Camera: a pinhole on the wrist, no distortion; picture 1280 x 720 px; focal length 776.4 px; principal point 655.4 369.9 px. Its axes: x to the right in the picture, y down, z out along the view. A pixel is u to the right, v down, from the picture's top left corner.
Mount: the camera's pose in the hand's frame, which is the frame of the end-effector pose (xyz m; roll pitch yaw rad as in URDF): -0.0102 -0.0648 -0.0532 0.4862 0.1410 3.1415
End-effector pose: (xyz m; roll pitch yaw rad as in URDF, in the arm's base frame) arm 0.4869 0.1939 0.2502 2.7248 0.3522 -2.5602
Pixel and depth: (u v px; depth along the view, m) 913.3 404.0 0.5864
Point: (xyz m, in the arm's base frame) 0.6076 0.6926 0.0352
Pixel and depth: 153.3 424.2 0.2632
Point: 0.3720 0.2658 0.0433
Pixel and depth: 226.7 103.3 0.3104
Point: 0.2865 0.3468 0.1065
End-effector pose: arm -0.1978 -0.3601 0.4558 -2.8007 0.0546 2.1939
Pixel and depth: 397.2 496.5 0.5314
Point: -0.2842 -0.3404 -0.0337
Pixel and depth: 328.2 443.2 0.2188
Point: -0.2524 -0.3453 0.2952
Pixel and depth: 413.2 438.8 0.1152
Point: -0.2333 -0.3760 0.4079
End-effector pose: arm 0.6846 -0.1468 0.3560 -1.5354 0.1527 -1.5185
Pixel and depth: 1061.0 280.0 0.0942
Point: 0.6979 -0.0787 0.3782
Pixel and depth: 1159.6 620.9 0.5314
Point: 1.1055 0.3024 0.4055
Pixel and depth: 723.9 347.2 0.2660
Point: 0.8555 -0.0634 0.3065
